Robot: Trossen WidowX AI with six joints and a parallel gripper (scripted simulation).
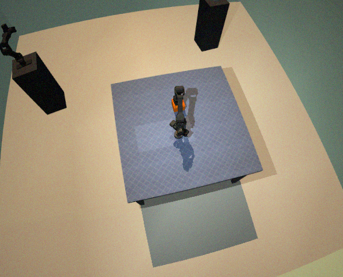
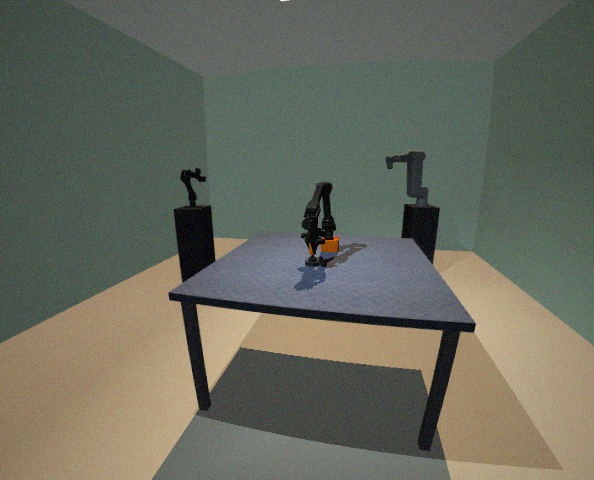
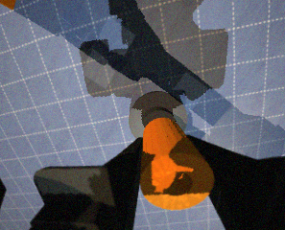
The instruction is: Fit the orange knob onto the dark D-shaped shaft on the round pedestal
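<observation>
Now: gripper tip 20 mm below the orange knob. Round my gripper tip: dark shaft (40 mm below).
</observation>
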